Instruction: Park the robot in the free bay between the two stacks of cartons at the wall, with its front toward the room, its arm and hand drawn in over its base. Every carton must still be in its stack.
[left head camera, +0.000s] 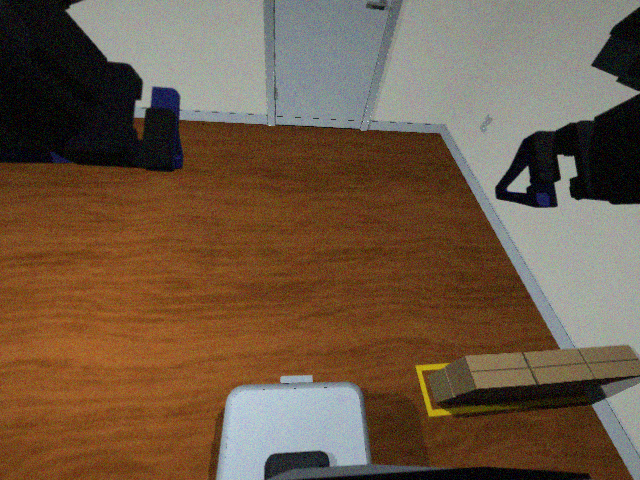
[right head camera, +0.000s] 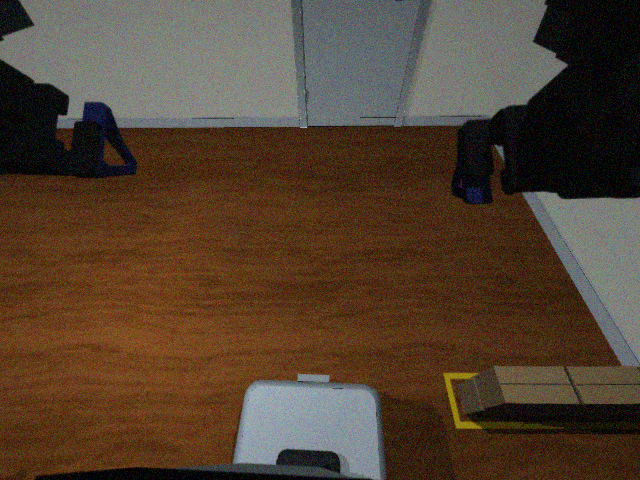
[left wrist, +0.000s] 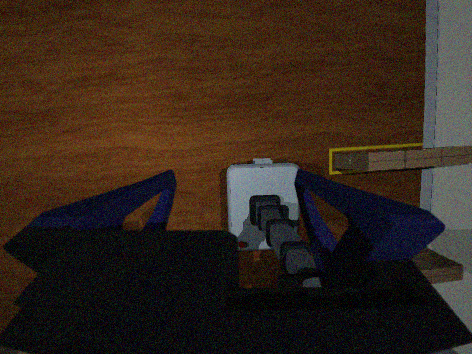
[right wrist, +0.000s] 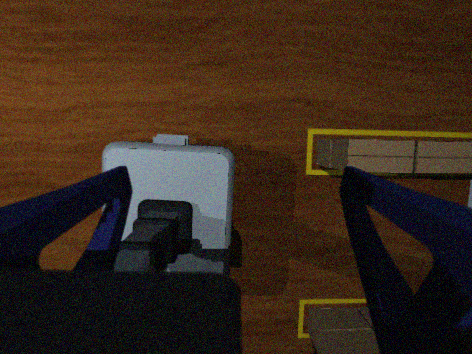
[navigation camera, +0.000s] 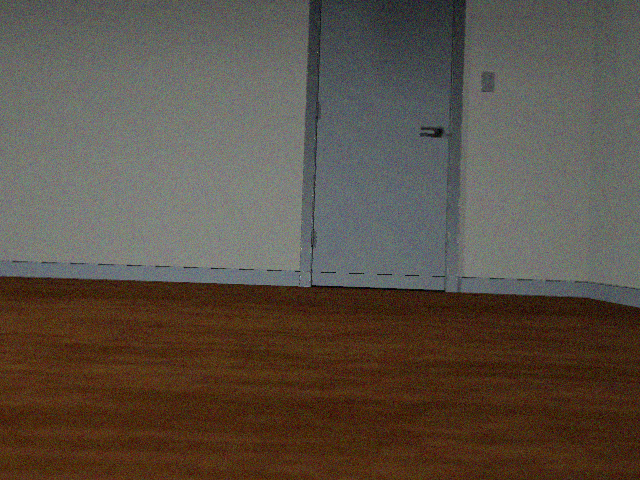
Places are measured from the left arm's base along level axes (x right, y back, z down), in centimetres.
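Pixels of known places: left gripper, fingertip midpoint: (left head camera: 131, 159) (right head camera: 94, 167) (left wrist: 235, 176); right gripper, fingertip midpoint: (left head camera: 534, 192) (right head camera: 499, 187) (right wrist: 235, 178).
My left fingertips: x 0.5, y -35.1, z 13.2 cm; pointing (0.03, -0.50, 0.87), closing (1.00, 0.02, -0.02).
Note:
Ahead of a thing's pixels: the offset from my left fingertips to its top centre. "spot": to the spot under its first point. Level surfaces: height alone.
One stack of brown cartons (left head camera: 527, 366) (right head camera: 563, 384) (left wrist: 395, 159) (right wrist: 400, 156) stands upright in a yellow floor outline {spot: dx +84.5, dy +3.6, dz +127.7 cm} (left head camera: 424, 390) (right head camera: 452, 403) (right wrist: 310, 150), to the right of my white base (left head camera: 294, 418) (right head camera: 312, 418) (left wrist: 262, 180) (right wrist: 170, 165). The other stack {dx +104.3, dy +89.3, dz +109.8 cm} (right wrist: 340, 325) shows partly at the bottom of the right wrist view, behind a finger. The bay (right wrist: 320, 235) between them lies beside my base, which is outside it. My left gripper (left wrist: 235, 176) and right gripper (right wrist: 236, 171) are open and empty; both arms are raised in the head views.
A grey door (left head camera: 325, 62) (right head camera: 356, 62) (navigation camera: 379, 155) is in the wall ahead. The right wall's baseboard (left head camera: 516, 248) (right head camera: 573, 268) (left wrist: 430, 75) runs to the stacks' far ends. Wooden floor {dz +127.8 cm} (navigation camera: 310, 382) stretches from my base to the door wall.

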